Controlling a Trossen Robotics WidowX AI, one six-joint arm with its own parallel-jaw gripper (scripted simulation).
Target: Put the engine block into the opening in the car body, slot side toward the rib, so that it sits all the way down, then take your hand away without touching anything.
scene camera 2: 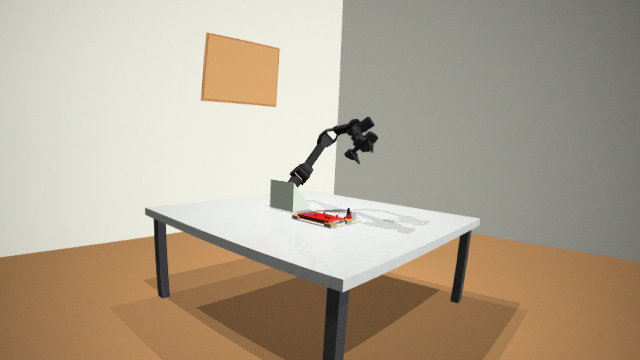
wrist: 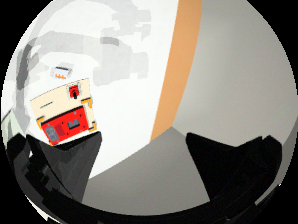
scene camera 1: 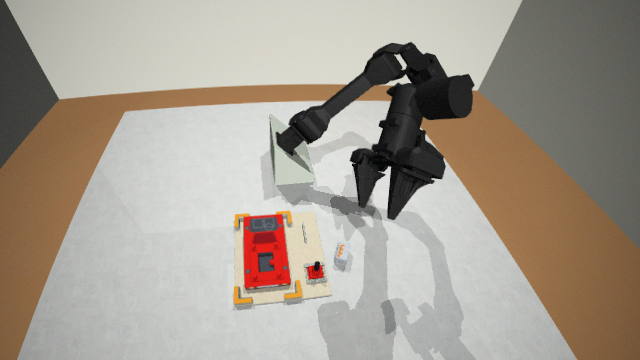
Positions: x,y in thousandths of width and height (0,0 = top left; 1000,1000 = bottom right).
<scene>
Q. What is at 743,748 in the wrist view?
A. My gripper.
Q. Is my gripper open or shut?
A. Open.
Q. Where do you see a red car body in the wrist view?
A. At 227,556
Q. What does my gripper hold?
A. Nothing.
</scene>
